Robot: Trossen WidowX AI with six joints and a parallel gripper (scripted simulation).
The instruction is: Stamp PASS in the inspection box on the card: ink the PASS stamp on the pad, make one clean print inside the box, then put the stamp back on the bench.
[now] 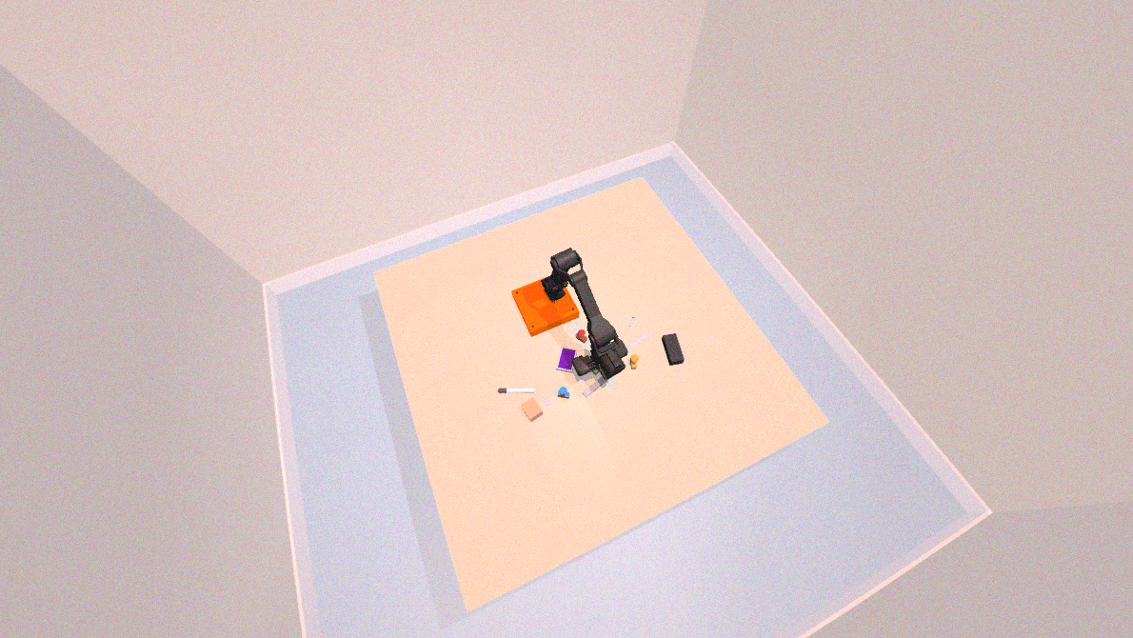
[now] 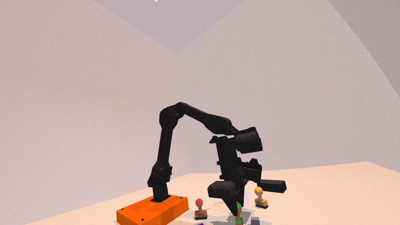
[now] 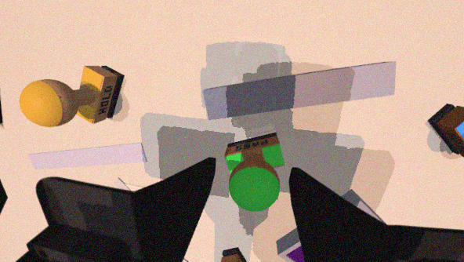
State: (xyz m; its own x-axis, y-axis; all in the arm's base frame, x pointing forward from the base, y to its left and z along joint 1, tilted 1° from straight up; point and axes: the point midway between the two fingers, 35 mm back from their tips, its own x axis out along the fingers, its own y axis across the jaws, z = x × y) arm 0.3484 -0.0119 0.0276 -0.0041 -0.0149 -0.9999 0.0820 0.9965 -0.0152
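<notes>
Right now the green-knobbed stamp is 20 mm below my gripper tip. Round my gripper tip: red-topped stamp (140 mm behind, 10 mm to the left, 20 mm below); yellow-knobbed HOLD stamp (40 mm ahead, 120 mm to the left, 20 mm below); purple ink pad (90 mm behind, 80 mm to the right, 40 mm below).
</notes>
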